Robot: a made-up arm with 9 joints. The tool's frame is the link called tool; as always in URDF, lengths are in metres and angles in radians. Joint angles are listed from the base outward.
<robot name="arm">
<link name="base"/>
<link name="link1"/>
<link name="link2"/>
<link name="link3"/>
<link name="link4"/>
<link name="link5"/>
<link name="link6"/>
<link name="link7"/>
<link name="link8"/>
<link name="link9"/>
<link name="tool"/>
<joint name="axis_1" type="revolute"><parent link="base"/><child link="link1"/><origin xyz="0 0 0.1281" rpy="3.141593 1.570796 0"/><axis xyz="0 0 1"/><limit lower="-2.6" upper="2.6"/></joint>
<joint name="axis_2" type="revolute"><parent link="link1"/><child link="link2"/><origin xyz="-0.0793 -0.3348 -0.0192" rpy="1.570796 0 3.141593"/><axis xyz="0 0 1"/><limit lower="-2.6" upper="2.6"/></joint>
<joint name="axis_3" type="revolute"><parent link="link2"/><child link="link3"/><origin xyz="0.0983 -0.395 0.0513" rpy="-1.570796 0 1.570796"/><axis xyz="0 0 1"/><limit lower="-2.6" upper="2.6"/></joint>
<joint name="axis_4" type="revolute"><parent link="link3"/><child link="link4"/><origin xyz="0.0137 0.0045 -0.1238" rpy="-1.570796 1.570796 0"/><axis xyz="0 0 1"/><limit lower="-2.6" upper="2.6"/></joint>
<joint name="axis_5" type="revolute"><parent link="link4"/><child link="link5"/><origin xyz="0.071 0.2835 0.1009" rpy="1.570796 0 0"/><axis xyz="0 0 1"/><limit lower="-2.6" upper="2.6"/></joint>
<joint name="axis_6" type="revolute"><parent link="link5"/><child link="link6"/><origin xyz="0.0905 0.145 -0.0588" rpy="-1.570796 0 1.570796"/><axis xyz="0 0 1"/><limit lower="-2.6" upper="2.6"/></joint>
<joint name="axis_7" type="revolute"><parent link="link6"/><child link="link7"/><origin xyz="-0.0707 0.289 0.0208" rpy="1.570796 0 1.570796"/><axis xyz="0 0 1"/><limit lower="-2.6" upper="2.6"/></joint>
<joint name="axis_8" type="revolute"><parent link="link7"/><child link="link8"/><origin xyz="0.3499 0.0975 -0.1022" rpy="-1.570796 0 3.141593"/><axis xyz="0 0 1"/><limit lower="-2.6" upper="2.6"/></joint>
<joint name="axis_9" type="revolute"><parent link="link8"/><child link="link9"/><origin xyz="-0.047 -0.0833 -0.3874" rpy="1.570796 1.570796 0"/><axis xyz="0 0 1"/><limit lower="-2.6" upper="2.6"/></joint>
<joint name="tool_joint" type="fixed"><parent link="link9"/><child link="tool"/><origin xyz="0.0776 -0.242 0.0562" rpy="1.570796 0 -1.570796"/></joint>
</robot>
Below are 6 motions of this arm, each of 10 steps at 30 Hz.
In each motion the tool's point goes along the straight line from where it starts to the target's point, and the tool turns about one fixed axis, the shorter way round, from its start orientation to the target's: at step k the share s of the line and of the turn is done. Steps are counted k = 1, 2, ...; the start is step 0. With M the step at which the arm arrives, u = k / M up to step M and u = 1 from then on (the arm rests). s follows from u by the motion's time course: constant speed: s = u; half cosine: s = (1 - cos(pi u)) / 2; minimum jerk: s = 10 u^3 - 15 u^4 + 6 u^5.
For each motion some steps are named. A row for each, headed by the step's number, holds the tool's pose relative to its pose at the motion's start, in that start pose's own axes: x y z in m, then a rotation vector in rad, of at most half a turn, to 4 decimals.
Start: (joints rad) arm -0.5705 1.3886 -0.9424 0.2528 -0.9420 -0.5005 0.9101 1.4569 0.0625
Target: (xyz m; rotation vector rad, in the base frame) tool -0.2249 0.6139 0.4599 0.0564 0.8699 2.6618
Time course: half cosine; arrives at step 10
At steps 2, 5, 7, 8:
2: 0.0155 0.0097 -0.0170 0.0693 -0.0271 0.0171
5: 0.0812 0.0509 -0.0891 0.3628 -0.1421 0.0895
7: 0.1289 0.0808 -0.1415 0.5761 -0.2256 0.1421
8: 0.1468 0.0921 -0.1612 0.6564 -0.2570 0.1619

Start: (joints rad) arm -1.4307 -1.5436 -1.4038 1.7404 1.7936 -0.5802 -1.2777 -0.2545 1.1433
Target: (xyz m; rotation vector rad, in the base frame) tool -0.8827 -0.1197 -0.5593 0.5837 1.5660 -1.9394
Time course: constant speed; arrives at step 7
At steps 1, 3, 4, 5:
1: 0.0032 0.0169 -0.0068 -0.0205 0.0059 0.0118
3: 0.0095 0.0508 -0.0205 -0.0614 0.0176 0.0355
4: 0.0126 0.0678 -0.0273 -0.0818 0.0234 0.0474
5: 0.0158 0.0847 -0.0341 -0.1023 0.0293 0.0592

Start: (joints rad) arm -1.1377 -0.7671 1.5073 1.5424 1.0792 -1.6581 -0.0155 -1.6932 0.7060
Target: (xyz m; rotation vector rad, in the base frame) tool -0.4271 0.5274 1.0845 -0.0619 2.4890 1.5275
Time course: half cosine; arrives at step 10
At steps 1, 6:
1: 0.0060 -0.0110 -0.0073 -0.0087 -0.0024 -0.0093
6: 0.1603 -0.2941 -0.1945 -0.2335 -0.0646 -0.2500

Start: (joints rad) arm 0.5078 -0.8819 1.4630 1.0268 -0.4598 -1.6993 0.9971 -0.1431 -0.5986
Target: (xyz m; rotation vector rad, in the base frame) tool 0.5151 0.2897 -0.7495 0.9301 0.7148 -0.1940
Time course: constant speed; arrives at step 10
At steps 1, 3, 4, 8, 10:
1: -0.0323 0.0308 -0.0008 0.0370 0.0246 0.0415
3: -0.0968 0.0925 -0.0023 0.1110 0.0738 0.1246
4: -0.1291 0.1233 -0.0031 0.1480 0.0983 0.1662
8: -0.2582 0.2466 -0.0062 0.2959 0.1967 0.3323
10: -0.3228 0.3083 -0.0077 0.3699 0.2458 0.4154

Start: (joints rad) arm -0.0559 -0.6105 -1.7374 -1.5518 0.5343 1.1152 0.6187 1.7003 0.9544
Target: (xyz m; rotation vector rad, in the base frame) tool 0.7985 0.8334 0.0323 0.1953 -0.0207 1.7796
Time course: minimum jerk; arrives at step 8
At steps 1, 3, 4, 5, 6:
1: -0.0032 -0.0025 -0.0049 -0.0003 0.0065 -0.0015
3: -0.0546 -0.0427 -0.0848 -0.0043 0.1108 -0.0265
4: -0.0992 -0.0775 -0.1541 -0.0078 0.2012 -0.0481
5: -0.1439 -0.1123 -0.2233 -0.0114 0.2917 -0.0698
6: -0.1779 -0.1390 -0.2762 -0.0140 0.3608 -0.0863

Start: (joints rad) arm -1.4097 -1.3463 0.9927 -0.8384 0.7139 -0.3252 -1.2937 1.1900 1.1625
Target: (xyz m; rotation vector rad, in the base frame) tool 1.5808 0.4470 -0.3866 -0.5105 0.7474 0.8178
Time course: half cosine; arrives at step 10
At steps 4, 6, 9, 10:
4: -0.0767 -0.0243 -0.1579 0.2567 0.0859 -0.0231
6: -0.1452 -0.0461 -0.2992 0.4863 0.1627 -0.0437
9: -0.2165 -0.0687 -0.4460 0.7248 0.2425 -0.0652
10: -0.2219 -0.0704 -0.4571 0.7430 0.2485 -0.0668

